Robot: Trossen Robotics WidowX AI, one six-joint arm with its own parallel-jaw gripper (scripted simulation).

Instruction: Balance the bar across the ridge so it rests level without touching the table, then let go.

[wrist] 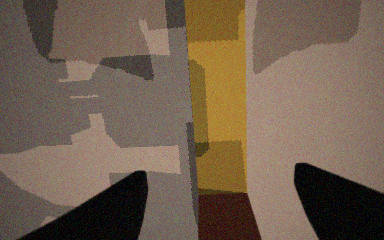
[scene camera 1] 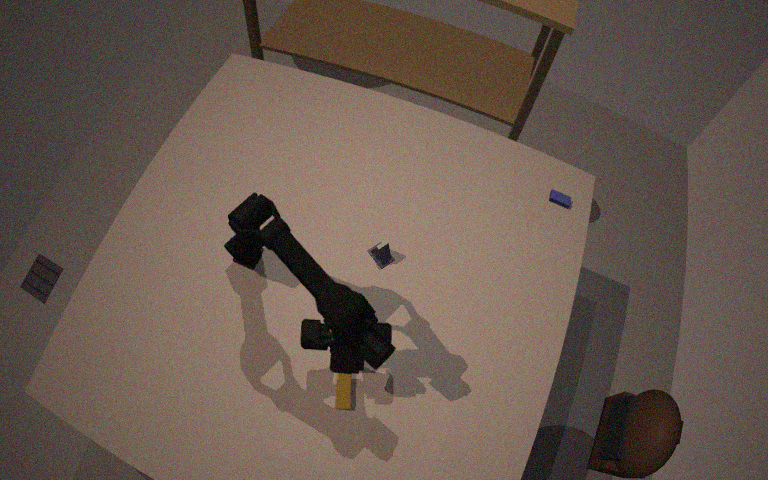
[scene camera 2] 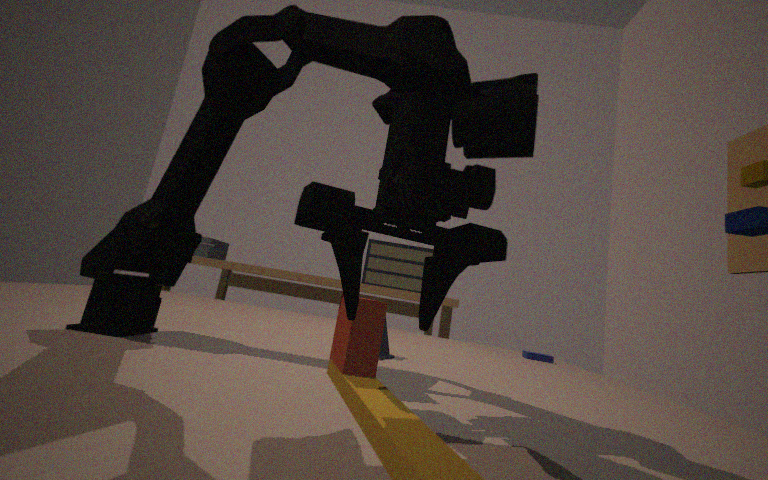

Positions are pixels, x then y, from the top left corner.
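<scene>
My gripper shows in scene camera 1 (346, 345), in scene camera 2 and in the wrist view. The spot on my gripper (wrist: 328, 199) and the spot on my gripper (scene camera 2: 359, 289) are the same spot.
</scene>
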